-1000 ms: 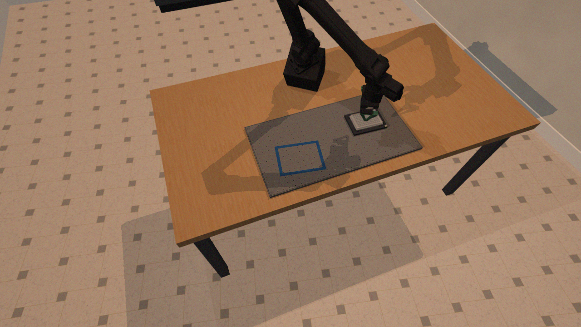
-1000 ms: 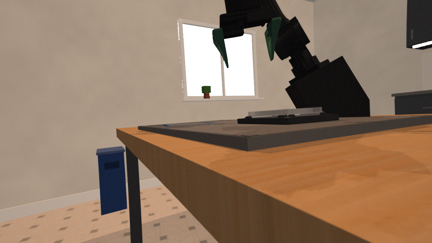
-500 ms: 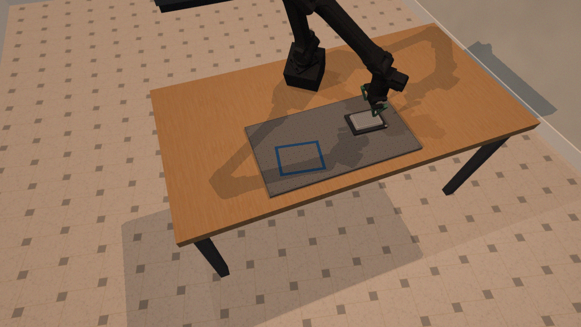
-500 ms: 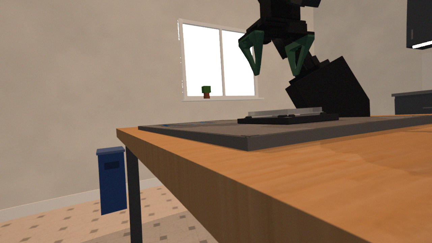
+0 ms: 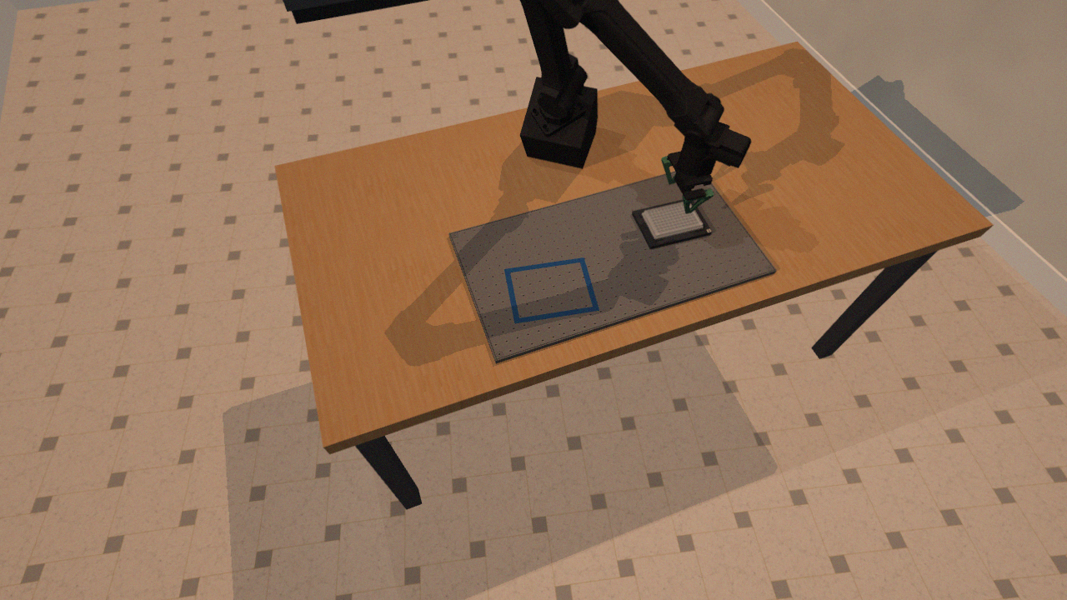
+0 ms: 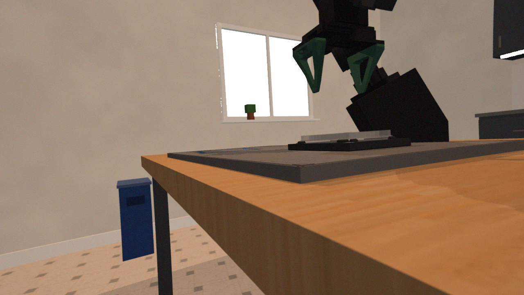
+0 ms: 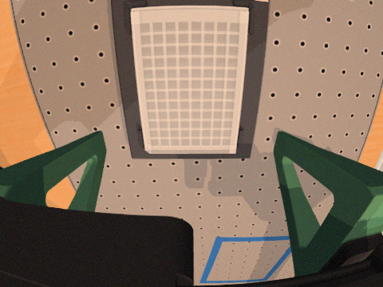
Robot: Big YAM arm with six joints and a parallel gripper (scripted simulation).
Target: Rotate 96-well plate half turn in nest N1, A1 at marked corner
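Now: hand 90 mm above the 96-well plate. Also, from my hand: black plate nest N1: 100 mm below; then A1 label: 90 mm below, 70 mm ahead, 60 mm to the left.
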